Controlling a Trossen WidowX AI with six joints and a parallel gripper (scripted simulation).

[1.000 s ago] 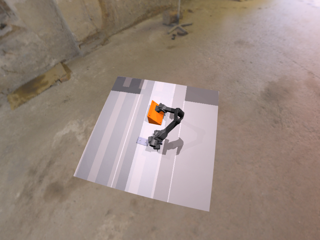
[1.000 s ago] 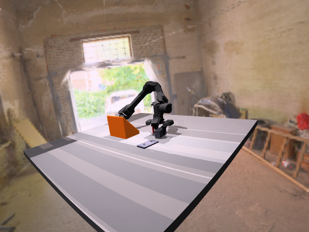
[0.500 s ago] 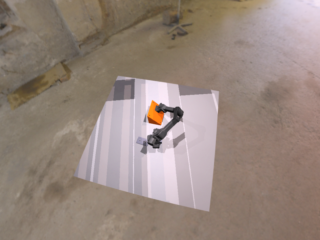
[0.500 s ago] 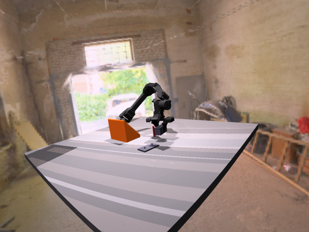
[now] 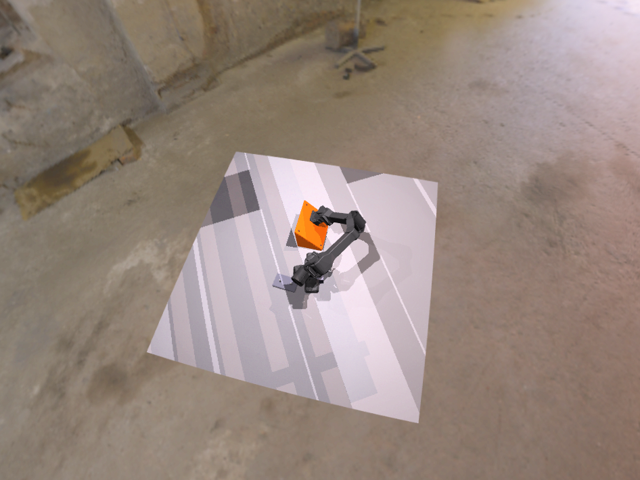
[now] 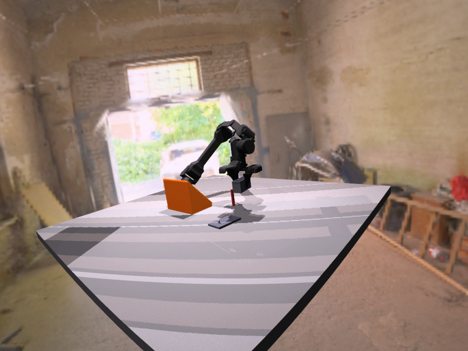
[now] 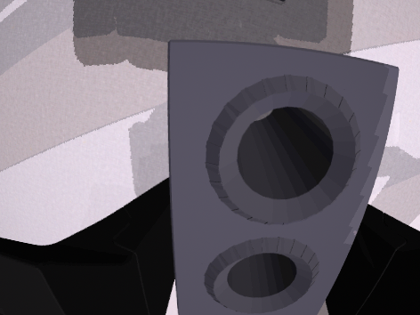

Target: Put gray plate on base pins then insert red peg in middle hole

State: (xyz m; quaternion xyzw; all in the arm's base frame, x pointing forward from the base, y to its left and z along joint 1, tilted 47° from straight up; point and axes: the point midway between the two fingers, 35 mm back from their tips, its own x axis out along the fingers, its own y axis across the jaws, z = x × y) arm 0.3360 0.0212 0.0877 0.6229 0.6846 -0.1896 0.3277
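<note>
My gripper tip is now 2 cm short of the base, 15 cm to the left of it and 10 cm above it. The rest, counted from my gripper tip: red peg: 10 cm behind, 4 cm to the left, 7 cm below; then gray plate: 3 cm above.
</note>
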